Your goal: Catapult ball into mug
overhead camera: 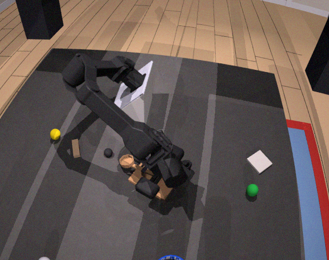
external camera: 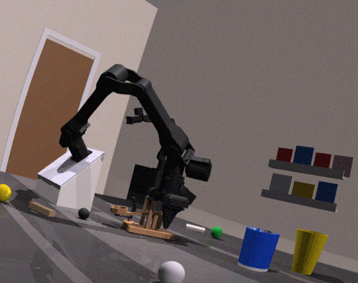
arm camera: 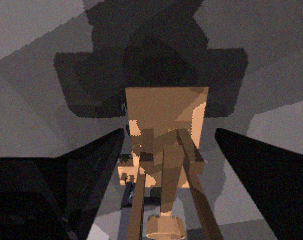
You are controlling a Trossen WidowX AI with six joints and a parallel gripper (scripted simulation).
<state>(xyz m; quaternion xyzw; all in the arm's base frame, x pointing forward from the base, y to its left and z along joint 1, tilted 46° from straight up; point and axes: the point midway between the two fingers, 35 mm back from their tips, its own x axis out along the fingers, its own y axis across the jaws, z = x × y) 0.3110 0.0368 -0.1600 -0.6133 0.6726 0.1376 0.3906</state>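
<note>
Right now the catapult upright frame is 2 cm behind my gripper tip, 4 cm to the right of it and 5 cm above it. The rest, counted from my gripper tip: blue mug 29 cm ahead, 8 cm to the left; black ball 9 cm behind, 20 cm to the right, 2 cm below; green ball 3 cm behind, 32 cm to the left, 1 cm below.
</note>
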